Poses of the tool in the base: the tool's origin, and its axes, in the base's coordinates. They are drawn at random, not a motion.
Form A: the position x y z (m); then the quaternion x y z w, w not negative.
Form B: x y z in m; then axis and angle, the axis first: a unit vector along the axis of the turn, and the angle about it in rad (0 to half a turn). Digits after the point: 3 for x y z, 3 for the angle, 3 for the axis.
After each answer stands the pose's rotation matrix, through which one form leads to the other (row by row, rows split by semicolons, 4 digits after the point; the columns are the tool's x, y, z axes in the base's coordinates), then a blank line. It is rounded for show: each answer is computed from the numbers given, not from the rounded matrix.
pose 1, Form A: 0.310, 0.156, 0.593, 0.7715, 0.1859, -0.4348, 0.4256
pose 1, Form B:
0.310, 0.156, 0.593, 0.853, 0.205, -0.481, 2.262
0.5528 0.6570 -0.5127; -0.0833 -0.5686 -0.8184; -0.8292 0.4951 -0.2596

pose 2, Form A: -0.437, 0.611, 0.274, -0.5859, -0.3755, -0.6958, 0.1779
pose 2, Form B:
-0.437, 0.611, 0.274, -0.595, -0.382, -0.707, 2.784
-0.2502 0.6875 0.6817; 0.1924 -0.6547 0.7310; 0.9489 0.3141 0.0315

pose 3, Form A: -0.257, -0.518, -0.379, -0.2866, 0.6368, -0.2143, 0.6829
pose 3, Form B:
-0.257, -0.518, -0.379, -0.392, 0.872, -0.293, 1.638
0.0971 -0.0723 0.9926; -0.6578 0.7439 0.1185; -0.7470 -0.6644 0.0246

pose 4, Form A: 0.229, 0.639, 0.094, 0.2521, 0.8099, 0.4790, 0.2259
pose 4, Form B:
0.229, 0.639, 0.094, 0.259, 0.831, 0.492, 2.686
-0.7708 0.1919 0.6074; 0.6248 0.4140 0.6620; -0.1244 0.8898 -0.4390

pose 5, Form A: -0.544, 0.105, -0.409, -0.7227, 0.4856, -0.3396, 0.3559
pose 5, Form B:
-0.544, 0.105, -0.409, -0.773, 0.520, -0.363, 2.414
0.2978 -0.4601 0.8364; -0.9435 -0.2751 0.1846; 0.1452 -0.8442 -0.5161

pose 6, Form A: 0.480, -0.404, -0.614, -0.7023, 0.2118, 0.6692, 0.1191
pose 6, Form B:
0.480, -0.404, -0.614, -0.707, 0.213, 0.674, 2.903
0.0147 -0.4569 -0.8894; -0.1381 -0.8819 0.4507; -0.9903 0.1162 -0.0761

